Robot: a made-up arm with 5 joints.
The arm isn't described. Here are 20 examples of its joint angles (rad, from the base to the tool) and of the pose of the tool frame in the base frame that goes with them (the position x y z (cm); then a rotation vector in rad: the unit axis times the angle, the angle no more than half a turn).
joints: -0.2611 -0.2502 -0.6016 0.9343 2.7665
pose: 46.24 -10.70 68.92 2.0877 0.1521 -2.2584
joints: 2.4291 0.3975 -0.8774 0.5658 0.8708
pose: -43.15 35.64 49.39 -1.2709 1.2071 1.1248
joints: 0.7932 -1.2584 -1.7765 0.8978 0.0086
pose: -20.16 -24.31 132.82 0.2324 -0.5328 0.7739
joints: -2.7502 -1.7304 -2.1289 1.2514 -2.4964
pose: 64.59 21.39 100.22 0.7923 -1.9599 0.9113
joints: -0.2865 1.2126 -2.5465 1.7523 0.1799
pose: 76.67 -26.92 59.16 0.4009 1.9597 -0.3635
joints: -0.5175 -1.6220 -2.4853 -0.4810 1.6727
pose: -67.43 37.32 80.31 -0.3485 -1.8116 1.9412
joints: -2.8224 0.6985 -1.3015 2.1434 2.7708
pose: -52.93 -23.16 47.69 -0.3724 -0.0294 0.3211
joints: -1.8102 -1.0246 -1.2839 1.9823 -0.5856
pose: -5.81 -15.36 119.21 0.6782 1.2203 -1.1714
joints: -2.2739 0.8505 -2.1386 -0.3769 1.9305
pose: -52.34 -65.75 82.07 0.8630 -2.0343 -1.3436
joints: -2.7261 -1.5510 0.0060 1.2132 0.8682
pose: -20.77 -9.70 77.44 -1.7461 0.6746 2.3035
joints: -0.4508 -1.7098 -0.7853 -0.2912 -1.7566
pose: -18.31 8.10 117.40 -1.7538 -0.5386 -1.3720
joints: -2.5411 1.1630 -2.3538 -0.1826 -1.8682
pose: -71.62 -52.64 71.82 -0.4918 2.1275 -1.4745
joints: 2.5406 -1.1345 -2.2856 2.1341 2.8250
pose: 26.83 -25.75 124.29 0.7572 2.6571 0.3040
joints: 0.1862 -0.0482 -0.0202 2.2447 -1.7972
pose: 11.40 2.04 49.09 -0.4809 -1.6667 -1.9733
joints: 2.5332 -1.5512 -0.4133 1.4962 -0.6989
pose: -14.60 9.05 96.58 -1.6769 -0.3941 2.4613
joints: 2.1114 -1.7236 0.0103 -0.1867 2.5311
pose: -12.16 9.88 91.29 1.5807 2.4803 1.0457
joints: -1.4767 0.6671 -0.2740 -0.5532 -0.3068
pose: 0.19 -34.41 33.36 0.7927 1.2680 -0.9948
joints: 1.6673 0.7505 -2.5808 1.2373 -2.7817
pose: -12.32 75.37 101.29 1.7720 1.6089 -1.1727
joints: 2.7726 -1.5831 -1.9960 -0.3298 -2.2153
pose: 61.77 -29.28 102.09 0.7185 -0.8860 0.0437
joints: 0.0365 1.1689 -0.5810 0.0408 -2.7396
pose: 22.69 2.63 15.69 -1.3438 0.5094 2.6244
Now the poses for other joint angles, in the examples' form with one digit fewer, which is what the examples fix.
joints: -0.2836 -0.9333 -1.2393 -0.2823 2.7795
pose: 10.2 -1.3 130.7 2.403 -0.558 1.088
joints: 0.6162 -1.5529 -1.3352 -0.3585 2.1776
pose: -30.5 -19.5 121.7 1.984 -0.440 2.138
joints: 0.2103 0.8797 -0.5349 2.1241 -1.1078
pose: 15.8 1.2 32.5 -0.368 -1.973 -1.086
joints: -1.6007 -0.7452 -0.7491 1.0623 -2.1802
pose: 0.5 -44.2 97.6 -0.786 1.635 0.123
